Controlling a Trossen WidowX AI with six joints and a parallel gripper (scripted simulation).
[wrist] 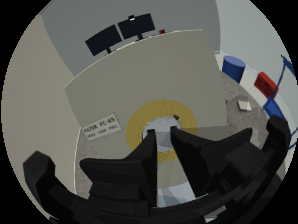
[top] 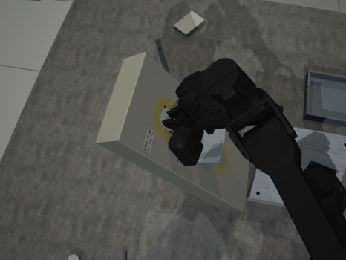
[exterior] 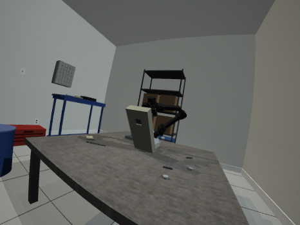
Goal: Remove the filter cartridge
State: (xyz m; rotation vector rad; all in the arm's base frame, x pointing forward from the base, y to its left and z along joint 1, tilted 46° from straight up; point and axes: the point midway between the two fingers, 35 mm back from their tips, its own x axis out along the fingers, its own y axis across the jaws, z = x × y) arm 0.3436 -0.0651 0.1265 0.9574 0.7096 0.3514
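Right now my gripper tip is 1 cm short of the round filter cartridge and 1 cm above it. Round my gripper tip: block 48 cm to the right, 27 cm below, 12 cm ahead; tray 37 cm behind, 34 cm to the right, 27 cm below.
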